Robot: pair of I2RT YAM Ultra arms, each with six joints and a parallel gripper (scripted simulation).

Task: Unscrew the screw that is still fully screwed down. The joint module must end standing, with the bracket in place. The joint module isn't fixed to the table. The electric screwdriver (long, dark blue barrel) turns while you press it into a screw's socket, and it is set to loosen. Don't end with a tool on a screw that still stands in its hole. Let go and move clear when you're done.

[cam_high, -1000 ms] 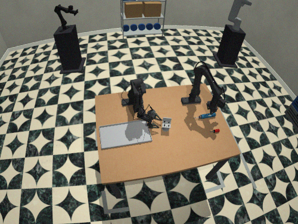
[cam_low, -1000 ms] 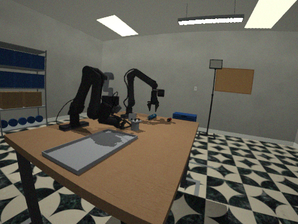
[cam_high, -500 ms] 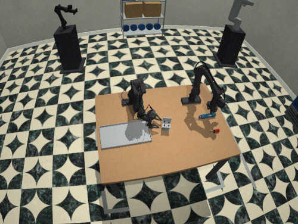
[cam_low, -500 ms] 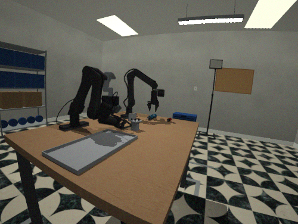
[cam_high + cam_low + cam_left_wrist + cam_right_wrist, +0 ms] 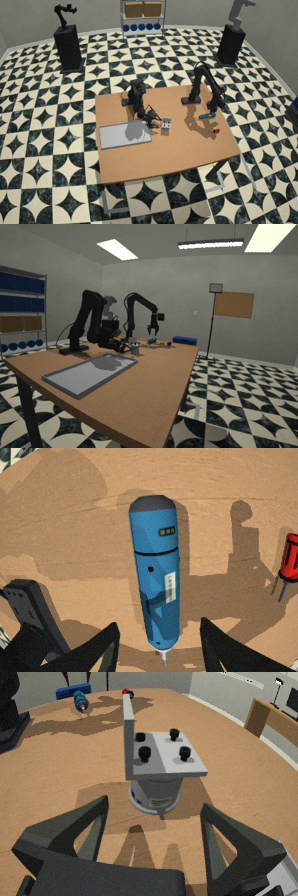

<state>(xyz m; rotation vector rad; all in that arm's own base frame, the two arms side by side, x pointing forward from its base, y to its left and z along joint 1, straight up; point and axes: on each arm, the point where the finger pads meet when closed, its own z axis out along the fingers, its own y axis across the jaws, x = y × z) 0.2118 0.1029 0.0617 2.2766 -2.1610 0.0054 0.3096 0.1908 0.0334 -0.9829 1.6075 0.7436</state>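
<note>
Right now the grey l-shaped bracket is 5 cm to the left of my right hand, 3 cm above it and 2 cm ahead of it. Round my right hand: red-handled screwdriver: 50 cm to the left, 9 cm ahead, 3 cm below; screw: 7 cm to the left, 2 cm above, 1 cm ahead; grey tray: 30 cm to the right, 7 cm ahead, 4 cm below.
</note>
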